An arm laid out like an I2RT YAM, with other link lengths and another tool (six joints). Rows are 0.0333 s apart.
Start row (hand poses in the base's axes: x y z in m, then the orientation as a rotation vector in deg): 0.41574, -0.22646, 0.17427, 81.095, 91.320, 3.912
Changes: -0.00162, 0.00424, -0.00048, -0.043, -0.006, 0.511; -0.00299, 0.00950, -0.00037, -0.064, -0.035, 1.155; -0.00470, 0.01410, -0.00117, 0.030, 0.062, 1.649; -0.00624, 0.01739, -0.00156, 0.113, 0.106, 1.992; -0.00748, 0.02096, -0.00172, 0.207, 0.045, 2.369; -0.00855, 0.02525, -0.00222, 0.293, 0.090, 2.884; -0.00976, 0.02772, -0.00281, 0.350, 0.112, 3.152; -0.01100, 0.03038, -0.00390, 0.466, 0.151, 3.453; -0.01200, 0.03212, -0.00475, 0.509, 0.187, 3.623; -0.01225, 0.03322, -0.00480, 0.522, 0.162, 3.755; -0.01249, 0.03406, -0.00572, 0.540, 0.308, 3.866; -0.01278, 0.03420, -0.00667, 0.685, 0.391, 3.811
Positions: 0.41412, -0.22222, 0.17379, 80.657, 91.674, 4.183; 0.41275, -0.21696, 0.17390, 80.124, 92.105, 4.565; 0.41104, -0.21236, 0.17310, 79.826, 92.552, 4.864; 0.40950, -0.20907, 0.17271, 79.626, 92.845, 5.103; 0.40826, -0.20550, 0.17255, 79.383, 93.078, 5.444; 0.40719, -0.20121, 0.17205, 79.046, 93.492, 5.786; 0.40598, -0.19874, 0.17146, 78.879, 93.708, 5.974; 0.40474, -0.19608, 0.17037, 78.735, 93.972, 6.219; 0.40374, -0.19434, 0.16952, 78.639, 94.128, 6.329; 0.40349, -0.19324, 0.16947, 78.536, 94.202, 6.435; 0.40325, -0.19240, 0.16855, 78.494, 94.403, 6.414; 0.40296, -0.19226, 0.16760, 78.668, 94.459, 6.442
